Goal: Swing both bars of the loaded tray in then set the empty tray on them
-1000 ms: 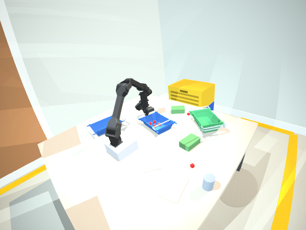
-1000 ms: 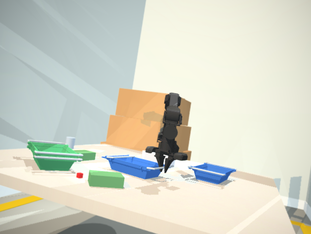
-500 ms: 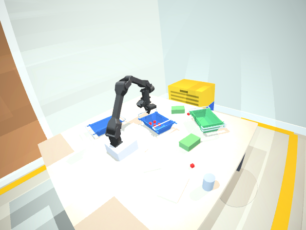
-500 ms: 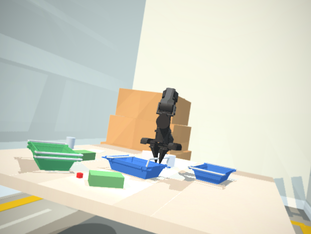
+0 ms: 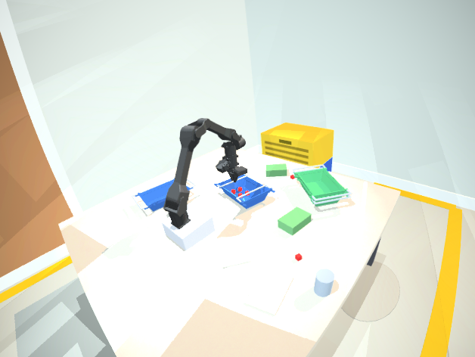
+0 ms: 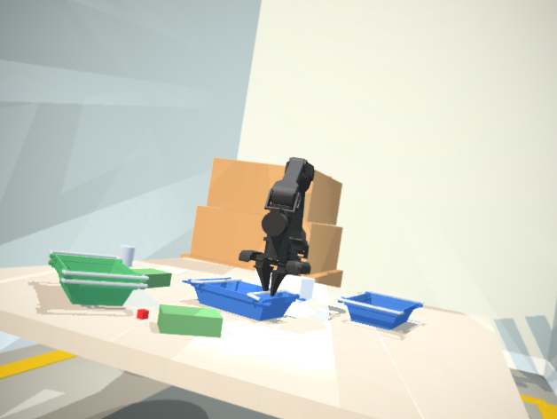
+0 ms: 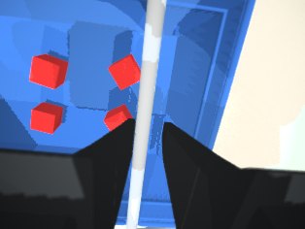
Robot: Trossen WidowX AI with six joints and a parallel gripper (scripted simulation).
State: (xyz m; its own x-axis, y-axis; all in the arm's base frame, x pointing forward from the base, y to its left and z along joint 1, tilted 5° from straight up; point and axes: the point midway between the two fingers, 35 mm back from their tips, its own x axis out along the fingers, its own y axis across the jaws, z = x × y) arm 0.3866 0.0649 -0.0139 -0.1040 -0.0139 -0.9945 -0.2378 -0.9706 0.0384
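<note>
Now: gripper tip 280 mm past the blue tray, 260 mm to the right of it and 10 mm above it. The rest, counted from my gripper tip: pale cylinder (650 mm to the right, 300 mm behind, 20 mm below).
</note>
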